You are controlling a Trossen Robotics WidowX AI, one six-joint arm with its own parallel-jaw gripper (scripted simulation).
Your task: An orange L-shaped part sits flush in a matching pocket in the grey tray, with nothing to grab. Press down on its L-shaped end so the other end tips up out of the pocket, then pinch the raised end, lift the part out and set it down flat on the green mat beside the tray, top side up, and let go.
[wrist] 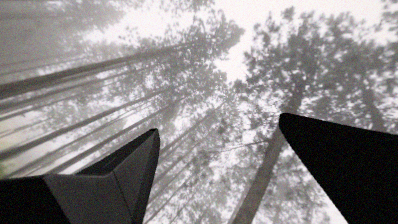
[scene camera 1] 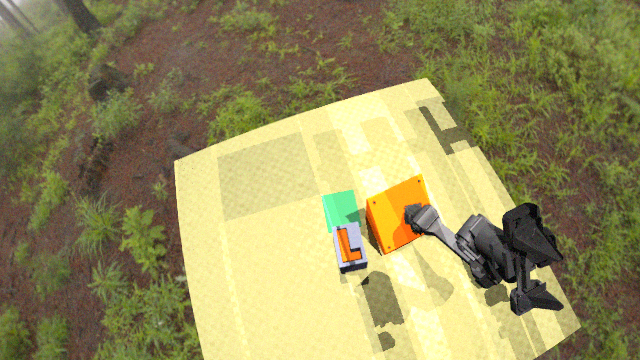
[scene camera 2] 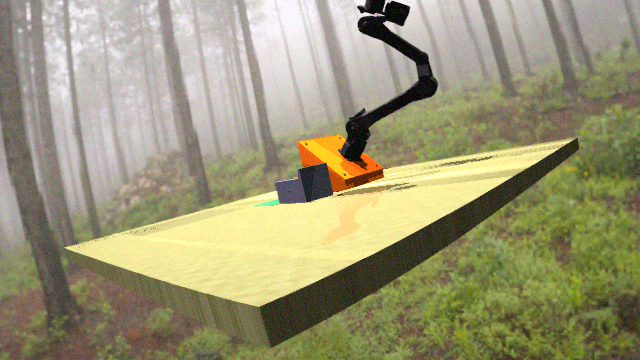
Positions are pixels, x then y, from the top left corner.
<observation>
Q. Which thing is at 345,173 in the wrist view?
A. My gripper.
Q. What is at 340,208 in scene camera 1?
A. A green mat.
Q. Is my gripper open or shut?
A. Open.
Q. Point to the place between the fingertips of my gripper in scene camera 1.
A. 561,285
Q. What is my gripper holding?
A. Nothing.
</observation>
